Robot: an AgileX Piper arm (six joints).
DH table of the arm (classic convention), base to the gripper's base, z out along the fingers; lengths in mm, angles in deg. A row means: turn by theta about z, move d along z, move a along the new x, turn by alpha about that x. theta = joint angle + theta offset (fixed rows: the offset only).
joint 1: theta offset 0; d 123; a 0; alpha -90
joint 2: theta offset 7.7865; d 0; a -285; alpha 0
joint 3: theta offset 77.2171; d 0; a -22; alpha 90
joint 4: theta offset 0; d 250.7; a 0; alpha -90
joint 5: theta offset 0; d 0; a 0; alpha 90
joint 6: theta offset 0; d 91; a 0; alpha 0
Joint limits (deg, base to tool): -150..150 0..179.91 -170..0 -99.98..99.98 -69.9..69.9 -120..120
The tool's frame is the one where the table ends.
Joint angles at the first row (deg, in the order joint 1, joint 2, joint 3, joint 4, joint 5, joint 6):
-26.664, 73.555, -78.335, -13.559, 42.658, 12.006
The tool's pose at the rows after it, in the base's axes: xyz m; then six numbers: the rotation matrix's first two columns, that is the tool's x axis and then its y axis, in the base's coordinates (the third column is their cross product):
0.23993 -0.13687 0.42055 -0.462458 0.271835 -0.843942 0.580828 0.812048 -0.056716
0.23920 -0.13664 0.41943 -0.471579 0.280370 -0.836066 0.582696 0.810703 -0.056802
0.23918 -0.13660 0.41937 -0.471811 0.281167 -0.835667 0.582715 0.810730 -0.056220
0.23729 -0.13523 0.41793 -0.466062 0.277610 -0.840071 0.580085 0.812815 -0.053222
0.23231 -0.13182 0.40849 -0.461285 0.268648 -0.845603 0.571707 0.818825 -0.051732
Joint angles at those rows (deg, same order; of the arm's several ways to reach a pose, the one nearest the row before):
-26.665, 73.530, -78.336, -13.558, 43.325, 12.005
-26.664, 73.530, -78.334, -13.467, 44.173, 12.007
-26.665, 73.529, -78.334, -13.427, 44.213, 12.006
-26.663, 72.885, -77.330, -13.294, 43.359, 12.008
-26.665, 71.108, -73.527, -13.203, 40.672, 12.005

